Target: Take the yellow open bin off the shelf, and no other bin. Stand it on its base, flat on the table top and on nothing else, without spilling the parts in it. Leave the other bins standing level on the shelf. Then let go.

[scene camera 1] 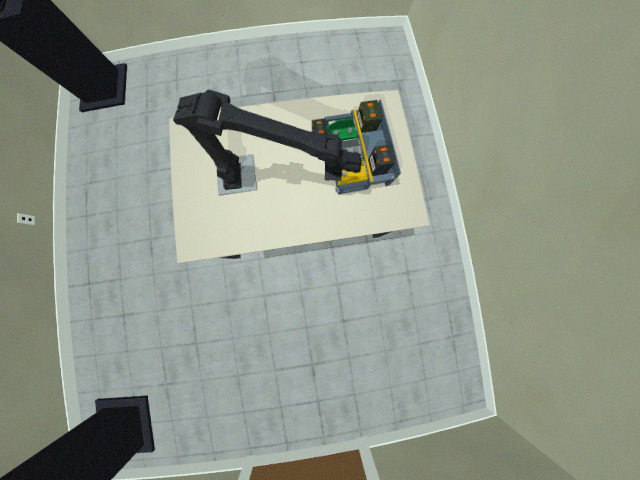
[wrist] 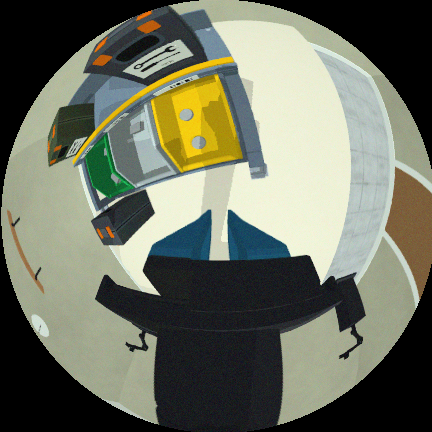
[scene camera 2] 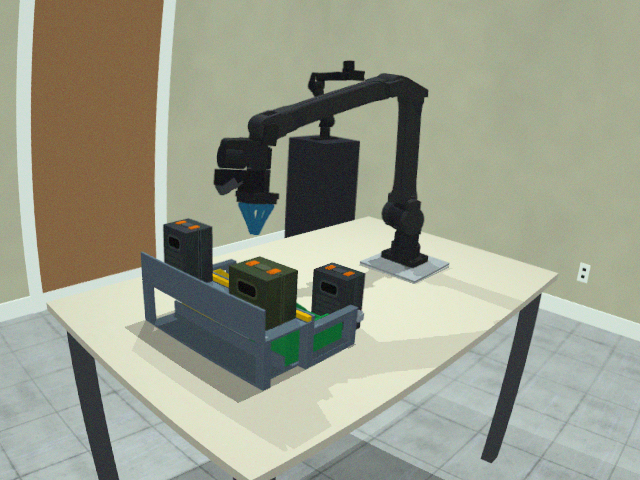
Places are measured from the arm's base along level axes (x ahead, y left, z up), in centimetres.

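Pixels of known places: gripper, fingertip midpoint: [wrist: 219,215] [scene camera 2: 254,234]; arm's base, origin of the base link: [scene camera 1: 232,177] [scene camera 2: 404,258].
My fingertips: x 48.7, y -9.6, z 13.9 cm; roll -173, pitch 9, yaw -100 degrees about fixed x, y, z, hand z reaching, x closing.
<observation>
For each thing: its top centre in the pictures, then the offset to it from my fingertips.
- yellow open bin, middle of its top: [wrist: 187,111] [scene camera 2: 223,278] [scene camera 1: 356,170] dx +11.8, dy +3.3, dz -7.2 cm
- grey open bin, middle of its top: [wrist: 127,141] [scene camera 1: 351,149] dx +11.1, dy +14.5, dz -7.2 cm
- green open bin, middle of its top: [scene camera 2: 297,311] [wrist: 96,164] [scene camera 1: 346,128] dx +10.5, dy +25.7, dz -7.2 cm
- olive case, middle of its top: [scene camera 2: 263,266] [wrist: 50,138] [scene camera 1: 371,109] dx +20.3, dy +26.4, dz +4.6 cm
- yellow rail, middle of its top: [wrist: 110,116] [scene camera 1: 363,144] dx +16.3, dy +14.8, dz -4.1 cm
The yellow open bin [scene camera 1: 353,175] [wrist: 202,125] stands on the grey-blue shelf [scene camera 1: 352,188] [scene camera 2: 206,343] [wrist: 246,115], at the end of the row, with two round grey parts in it. A grey open bin [wrist: 137,145] is beside it, and a green open bin [scene camera 1: 342,129] [wrist: 107,170] is beyond the grey one. My gripper [scene camera 2: 254,233] [wrist: 219,215] is shut and empty, its blue fingertips close together. It hangs above the table top, in front of the shelf's open side, apart from the bins. In scene camera 1 my arm hides the fingers and part of the yellow bin.
A dark case [scene camera 1: 382,159] [scene camera 2: 188,250] [wrist: 145,47] and an olive case [scene camera 1: 370,114] [scene camera 2: 263,289] [wrist: 72,130] stand behind the yellow rail [scene camera 1: 363,144] [wrist: 150,87]. Another dark case [scene camera 1: 318,126] [scene camera 2: 338,289] [wrist: 125,217] stands at the green bin's end.
</observation>
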